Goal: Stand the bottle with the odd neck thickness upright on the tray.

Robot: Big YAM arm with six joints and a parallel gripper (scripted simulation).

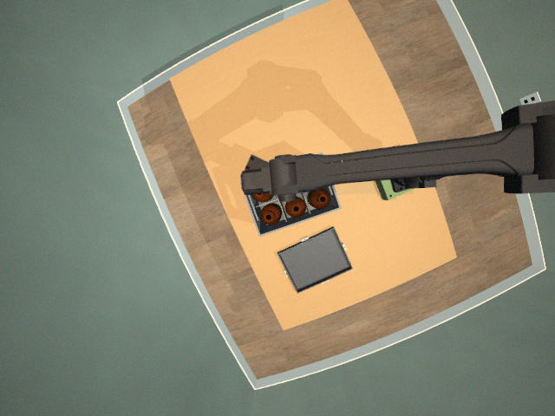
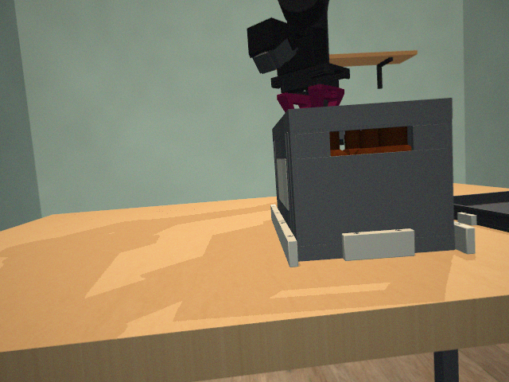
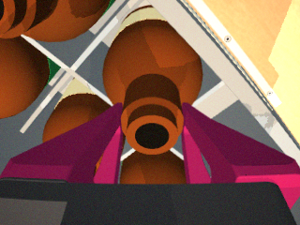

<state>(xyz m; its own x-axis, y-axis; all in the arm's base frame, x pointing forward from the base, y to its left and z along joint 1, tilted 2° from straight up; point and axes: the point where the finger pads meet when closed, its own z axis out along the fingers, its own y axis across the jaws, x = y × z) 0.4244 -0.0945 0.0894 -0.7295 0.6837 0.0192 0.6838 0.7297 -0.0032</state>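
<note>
My gripper is now 7 cm above the dark grey crate and 4 cm to the right of it. The rest, counted from my hand: grey tray: 33 cm to the left, 14 cm below, 2 cm behind.
</note>
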